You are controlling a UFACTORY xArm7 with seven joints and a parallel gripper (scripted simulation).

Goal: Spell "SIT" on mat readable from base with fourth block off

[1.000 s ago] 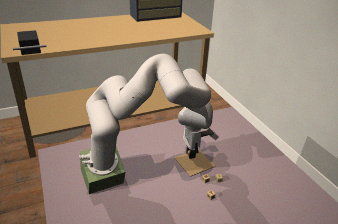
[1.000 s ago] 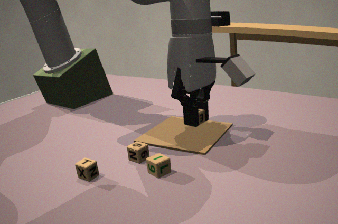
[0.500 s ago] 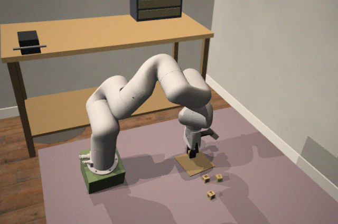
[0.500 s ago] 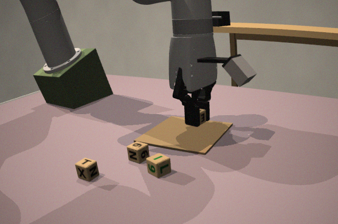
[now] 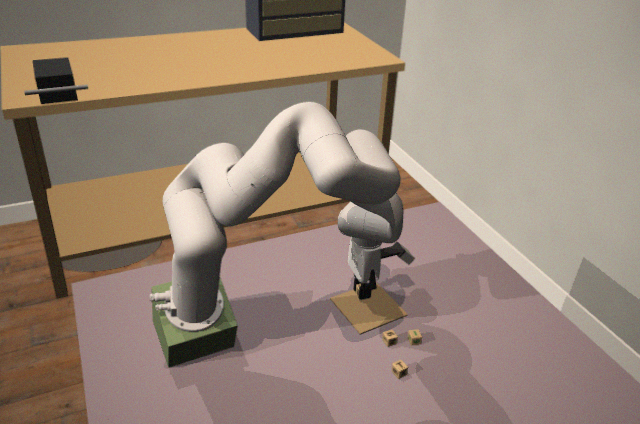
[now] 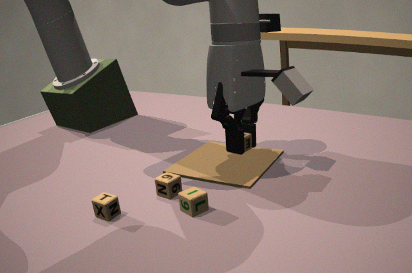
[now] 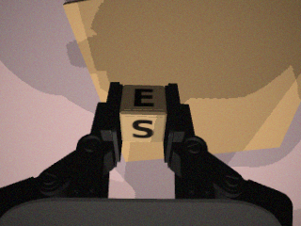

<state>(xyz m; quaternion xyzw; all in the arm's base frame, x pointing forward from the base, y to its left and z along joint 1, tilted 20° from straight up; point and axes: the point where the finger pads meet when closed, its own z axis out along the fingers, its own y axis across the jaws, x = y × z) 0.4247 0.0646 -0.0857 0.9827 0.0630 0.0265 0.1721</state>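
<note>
My gripper is now 40 mm to the left of the tan mat and 30 mm above it. The rest, counted from my hand: wooden block (10 mm ahead, 260 mm to the right, 20 mm below).
</note>
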